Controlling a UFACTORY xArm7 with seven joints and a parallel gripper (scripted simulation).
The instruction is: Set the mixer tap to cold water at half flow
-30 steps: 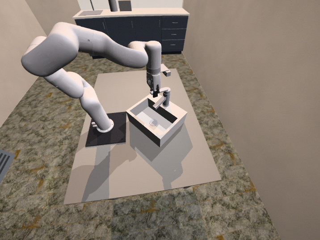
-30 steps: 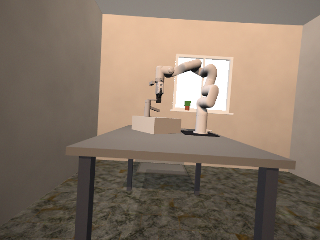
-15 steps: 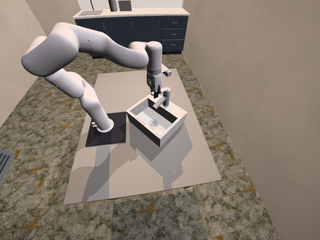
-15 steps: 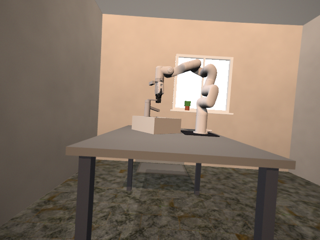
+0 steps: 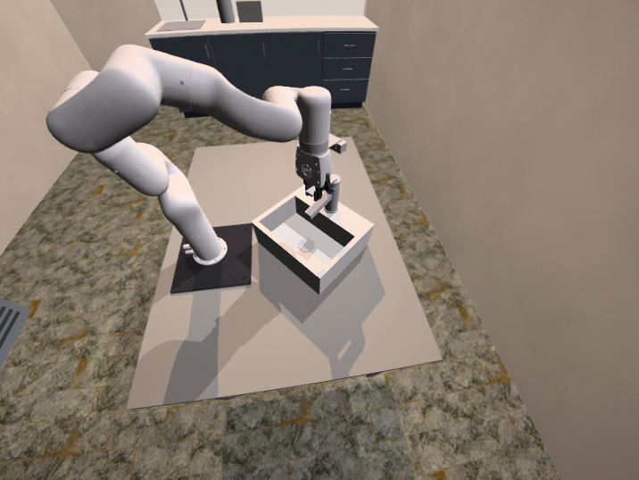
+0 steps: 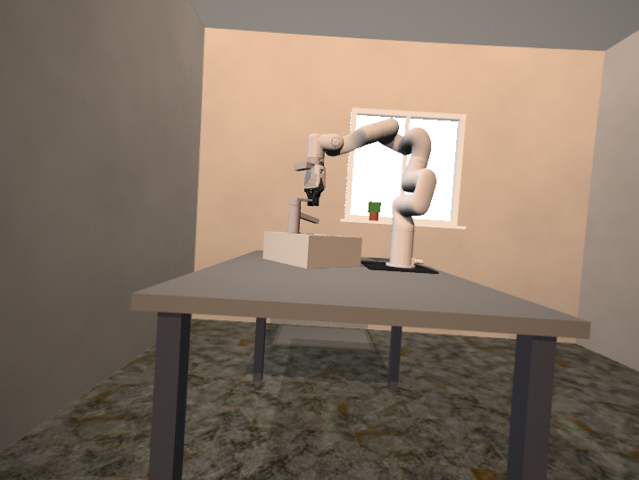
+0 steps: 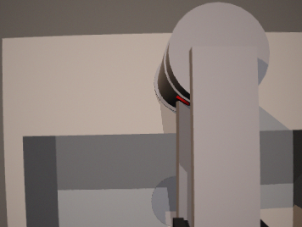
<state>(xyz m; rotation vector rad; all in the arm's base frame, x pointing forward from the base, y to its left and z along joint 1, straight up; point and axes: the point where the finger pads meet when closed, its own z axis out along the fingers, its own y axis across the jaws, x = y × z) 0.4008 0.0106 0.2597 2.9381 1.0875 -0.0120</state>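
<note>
Right now the lever is 30 mm ahead of my hand and 20 mm to the left of it. The rest, counted from my hand: mixer tap 50 mm ahead, 40 mm to the left, 40 mm below; sink 20 mm behind, 20 mm to the right, 230 mm below.
</note>
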